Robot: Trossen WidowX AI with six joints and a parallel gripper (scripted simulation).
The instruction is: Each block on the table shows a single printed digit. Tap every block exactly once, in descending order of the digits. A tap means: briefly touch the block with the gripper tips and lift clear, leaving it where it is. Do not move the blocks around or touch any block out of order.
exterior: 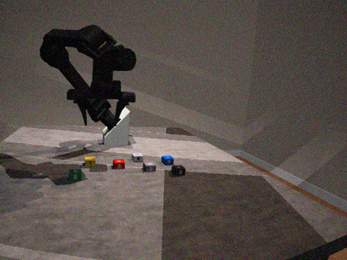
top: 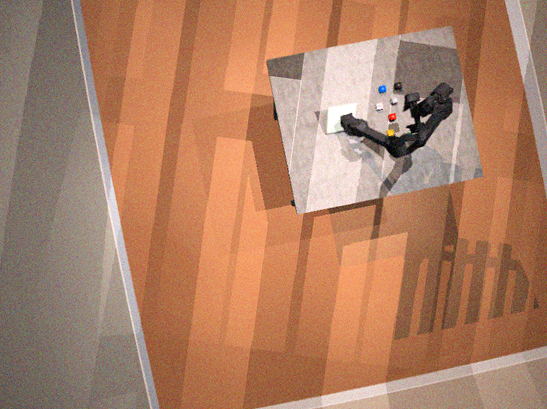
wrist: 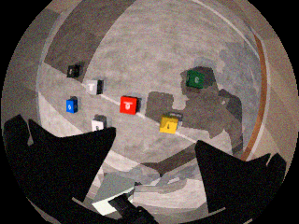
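The grey block lies 140 mm to the left of my gripper tip, 120 mm below it and 40 mm ahead of it. Round my gripper tip: green block (120 mm below, 80 mm to the right, 70 mm ahead); then yellow block (120 mm below, 30 mm to the right, 30 mm behind); then red block (120 mm below, 60 mm to the left, 10 mm ahead).
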